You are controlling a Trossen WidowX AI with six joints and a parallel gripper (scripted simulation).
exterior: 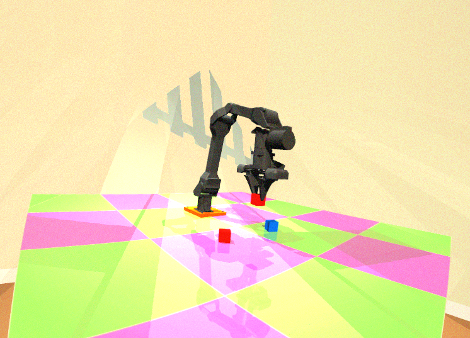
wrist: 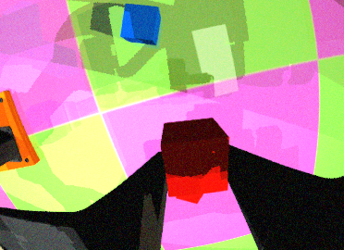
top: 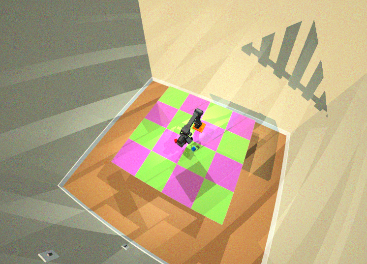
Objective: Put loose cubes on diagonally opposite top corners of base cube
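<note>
Right now the blue base cube is 4 cm behind my gripper tip, 10 cm to the left of it and 11 cm below it. From my gripper tip the other things lie so: red cube right at my gripper tip.
</note>
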